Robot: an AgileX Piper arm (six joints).
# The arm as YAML. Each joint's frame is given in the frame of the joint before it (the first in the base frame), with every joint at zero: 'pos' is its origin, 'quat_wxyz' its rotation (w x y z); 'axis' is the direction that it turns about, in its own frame. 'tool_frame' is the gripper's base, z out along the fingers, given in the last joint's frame.
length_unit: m
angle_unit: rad
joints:
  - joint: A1
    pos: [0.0, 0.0, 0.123]
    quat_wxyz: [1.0, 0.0, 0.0, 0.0]
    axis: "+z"
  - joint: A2
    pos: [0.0, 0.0, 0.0]
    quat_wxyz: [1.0, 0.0, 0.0, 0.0]
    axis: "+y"
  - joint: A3
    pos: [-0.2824, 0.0, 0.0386]
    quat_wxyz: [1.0, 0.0, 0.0, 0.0]
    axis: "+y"
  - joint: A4
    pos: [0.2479, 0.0, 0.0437]
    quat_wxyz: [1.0, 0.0, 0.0, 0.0]
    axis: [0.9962, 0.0, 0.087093]
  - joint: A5
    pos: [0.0, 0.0, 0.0]
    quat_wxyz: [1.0, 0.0, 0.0, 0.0]
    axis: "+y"
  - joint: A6
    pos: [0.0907, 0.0, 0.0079]
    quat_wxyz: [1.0, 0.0, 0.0, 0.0]
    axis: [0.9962, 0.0, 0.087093]
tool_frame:
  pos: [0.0, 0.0, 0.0]
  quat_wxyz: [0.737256, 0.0, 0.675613, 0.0]
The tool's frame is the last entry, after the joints.
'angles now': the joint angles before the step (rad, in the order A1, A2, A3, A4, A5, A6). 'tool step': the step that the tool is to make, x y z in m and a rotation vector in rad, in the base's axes. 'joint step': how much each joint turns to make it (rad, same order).
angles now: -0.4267 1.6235 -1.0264 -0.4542 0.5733 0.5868
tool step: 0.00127 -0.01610 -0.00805 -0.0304 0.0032 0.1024
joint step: -0.0579 0.0318 0.0000 0.0591 -0.0900 -0.1902
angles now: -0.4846 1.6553 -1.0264 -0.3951 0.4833 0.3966
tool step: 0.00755 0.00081 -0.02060 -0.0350 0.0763 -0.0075
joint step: 0.0322 0.0663 0.0000 -0.1598 0.0192 0.1432
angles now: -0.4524 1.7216 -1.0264 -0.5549 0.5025 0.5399
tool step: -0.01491 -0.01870 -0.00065 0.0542 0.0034 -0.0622
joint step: -0.0818 -0.0052 -0.0001 0.1228 0.0098 -0.1098
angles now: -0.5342 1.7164 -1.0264 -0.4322 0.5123 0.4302
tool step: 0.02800 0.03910 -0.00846 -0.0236 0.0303 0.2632
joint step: 0.1299 0.0278 0.0000 0.0387 -0.0462 -0.1632
